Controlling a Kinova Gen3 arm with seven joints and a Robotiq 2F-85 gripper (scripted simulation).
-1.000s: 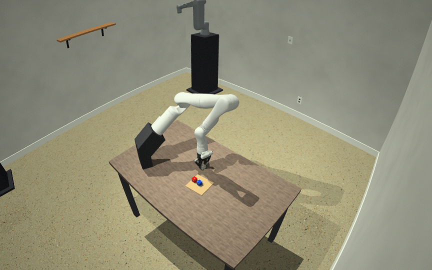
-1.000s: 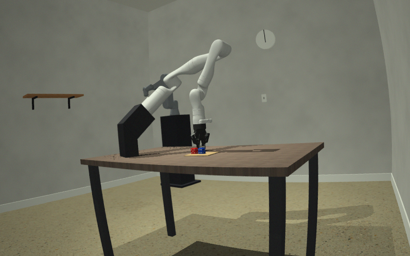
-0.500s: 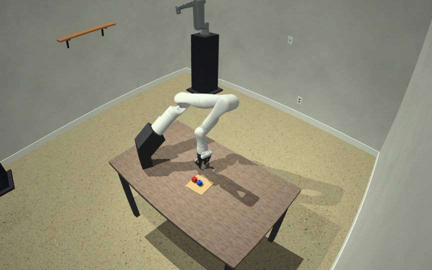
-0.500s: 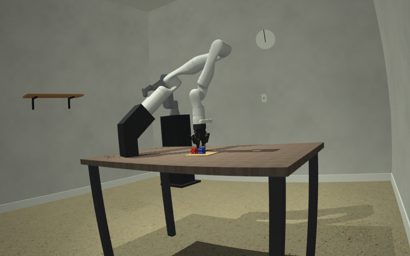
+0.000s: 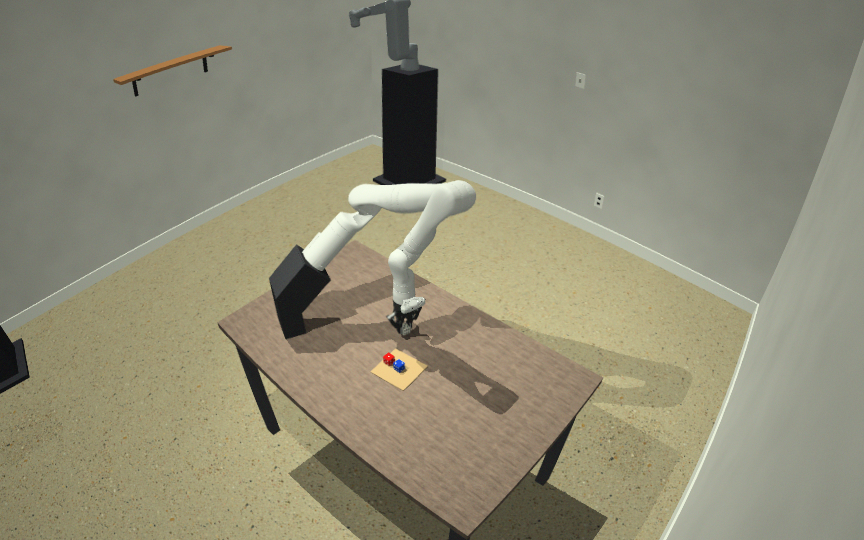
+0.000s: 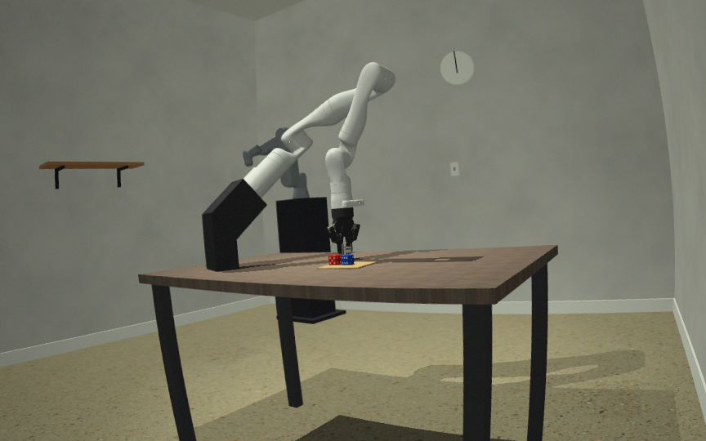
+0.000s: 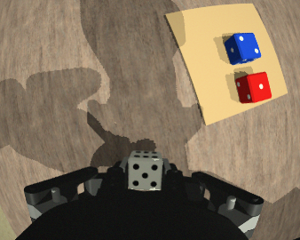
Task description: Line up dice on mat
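The blue die lies 13 cm to the right of my hand, 11 cm ahead of it and 2 cm below it. Round my hand: tan mat: 13 cm to the right, 11 cm ahead, 4 cm below; red die: 13 cm to the right, 6 cm ahead, 2 cm below; white die: 1 cm below.
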